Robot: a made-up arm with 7 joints.
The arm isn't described. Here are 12 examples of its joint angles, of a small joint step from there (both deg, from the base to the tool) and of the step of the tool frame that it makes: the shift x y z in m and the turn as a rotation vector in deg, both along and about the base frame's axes.
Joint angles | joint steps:
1: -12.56 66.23 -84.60 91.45 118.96 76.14 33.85 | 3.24 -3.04 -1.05 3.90 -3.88 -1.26 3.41
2: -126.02 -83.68 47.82 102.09 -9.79 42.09 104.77 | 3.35 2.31 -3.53 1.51 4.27 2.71 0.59
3: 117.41 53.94 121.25 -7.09 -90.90 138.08 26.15 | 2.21 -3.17 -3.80 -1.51 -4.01 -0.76 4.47
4: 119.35 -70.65 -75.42 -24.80 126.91 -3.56 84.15 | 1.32 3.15 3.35 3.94 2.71 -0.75 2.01
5: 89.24 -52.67 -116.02 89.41 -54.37 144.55 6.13 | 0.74 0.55 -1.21 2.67 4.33 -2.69 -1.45
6: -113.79 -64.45 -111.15 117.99 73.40 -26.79 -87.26 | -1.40 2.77 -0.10 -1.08 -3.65 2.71 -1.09
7: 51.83 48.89 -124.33 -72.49 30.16 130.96 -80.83 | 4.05 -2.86 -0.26 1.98 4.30 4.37 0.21
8: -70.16 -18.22 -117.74 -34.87 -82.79 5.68 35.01 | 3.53 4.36 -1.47 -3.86 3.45 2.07 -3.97
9: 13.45 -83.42 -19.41 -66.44 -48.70 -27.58 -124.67 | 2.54 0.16 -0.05 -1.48 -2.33 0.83 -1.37
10: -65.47 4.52 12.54 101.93 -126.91 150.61 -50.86 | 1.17 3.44 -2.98 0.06 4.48 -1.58 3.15
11: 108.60 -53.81 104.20 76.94 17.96 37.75 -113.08 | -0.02 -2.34 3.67 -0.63 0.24 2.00 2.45
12: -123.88 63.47 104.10 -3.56 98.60 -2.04 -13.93 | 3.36 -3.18 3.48 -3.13 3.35 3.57 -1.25
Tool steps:
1: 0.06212 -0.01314 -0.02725 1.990 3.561 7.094
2: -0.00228 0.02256 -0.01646 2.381 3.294 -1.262
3: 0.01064 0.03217 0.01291 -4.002 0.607 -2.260
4: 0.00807 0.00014 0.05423 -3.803 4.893 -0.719
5: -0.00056 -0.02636 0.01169 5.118 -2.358 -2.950
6: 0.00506 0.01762 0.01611 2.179 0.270 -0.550
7: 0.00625 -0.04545 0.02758 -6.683 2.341 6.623
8: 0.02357 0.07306 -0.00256 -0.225 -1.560 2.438
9: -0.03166 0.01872 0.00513 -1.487 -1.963 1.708
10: -0.01886 0.00015 0.03432 1.487 -5.606 -5.270
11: 0.00859 0.00188 0.01850 -5.482 0.378 -0.047
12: -0.08896 0.03174 0.05670 9.038 0.296 9.062
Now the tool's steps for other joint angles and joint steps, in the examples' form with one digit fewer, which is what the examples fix.
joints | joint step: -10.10 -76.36 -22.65 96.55 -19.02 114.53 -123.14 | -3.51 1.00 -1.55 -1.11 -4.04 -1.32 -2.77
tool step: -0.0028 -0.0369 0.0155 -3.46 2.16 1.98
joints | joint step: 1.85 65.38 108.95 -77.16 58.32 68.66 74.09 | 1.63 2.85 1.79 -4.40 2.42 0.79 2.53
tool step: 0.0347 -0.0022 -0.0128 -1.13 -5.77 8.00
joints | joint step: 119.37 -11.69 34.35 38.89 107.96 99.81 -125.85 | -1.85 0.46 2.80 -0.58 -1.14 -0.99 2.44
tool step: 0.0057 -0.0070 0.0149 0.42 2.15 2.20
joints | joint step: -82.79 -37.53 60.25 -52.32 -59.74 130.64 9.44 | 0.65 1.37 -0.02 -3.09 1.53 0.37 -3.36
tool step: -0.0111 0.0216 -0.0222 -2.24 -4.46 -2.39
